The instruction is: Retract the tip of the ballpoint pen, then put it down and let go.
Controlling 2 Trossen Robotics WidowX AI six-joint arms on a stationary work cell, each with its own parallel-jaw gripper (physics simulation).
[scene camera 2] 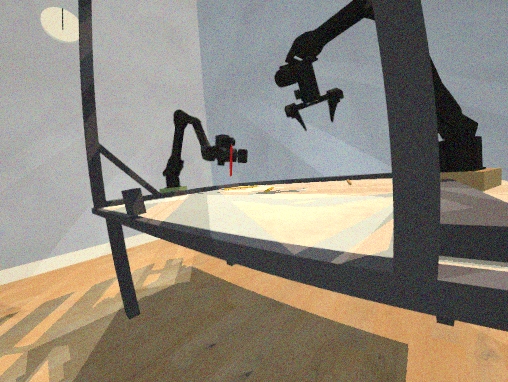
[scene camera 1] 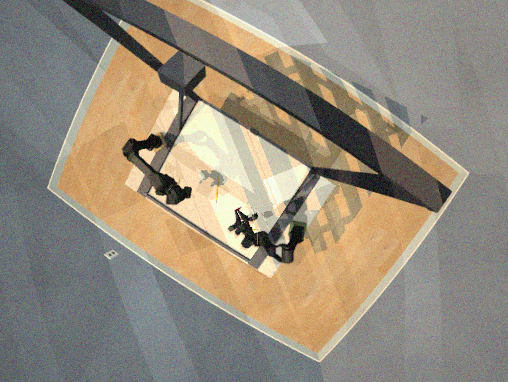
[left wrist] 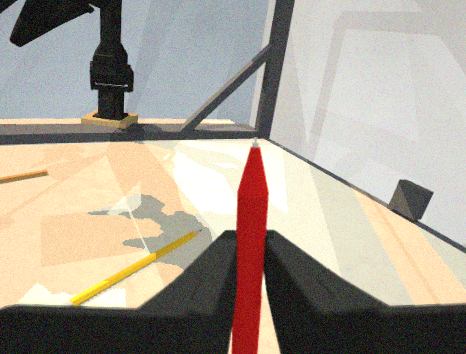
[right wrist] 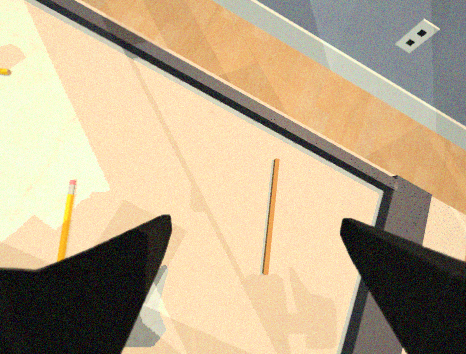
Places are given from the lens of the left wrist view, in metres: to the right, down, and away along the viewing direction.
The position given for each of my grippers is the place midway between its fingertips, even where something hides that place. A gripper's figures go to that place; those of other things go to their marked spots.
my left gripper (left wrist: 249, 241): 0.01, 0.02, 0.11
red ballpoint pen (left wrist: 253, 195): 0.01, 0.01, 0.10
dark frame post (left wrist: 280, 28): 0.11, -0.35, 0.72
The marked spots on the red ballpoint pen and the dark frame post are 0.73 m apart.
